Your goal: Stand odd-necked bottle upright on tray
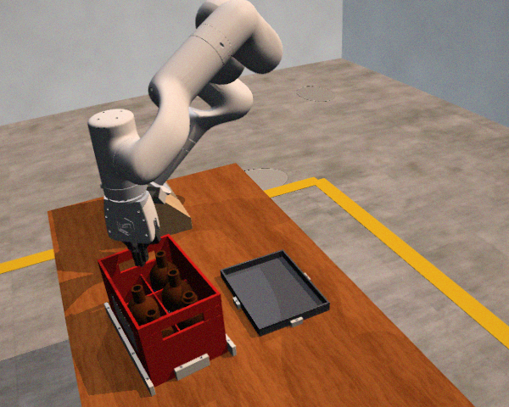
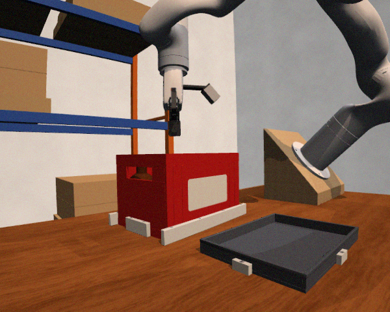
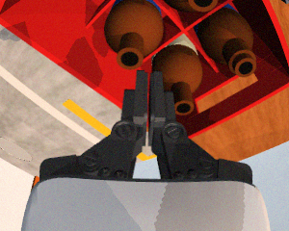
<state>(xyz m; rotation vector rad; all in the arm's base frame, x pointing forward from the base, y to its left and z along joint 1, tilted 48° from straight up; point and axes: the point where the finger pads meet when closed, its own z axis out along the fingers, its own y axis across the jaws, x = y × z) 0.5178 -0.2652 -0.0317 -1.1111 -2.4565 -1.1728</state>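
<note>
My gripper is now 20 mm to the right of the red crate and 160 mm above it. From my hand the other things lie so: dark grey tray (30 mm ahead, 310 mm to the left, 230 mm below); brown bottle (90 mm ahead, 30 mm to the right, 160 mm below).
</note>
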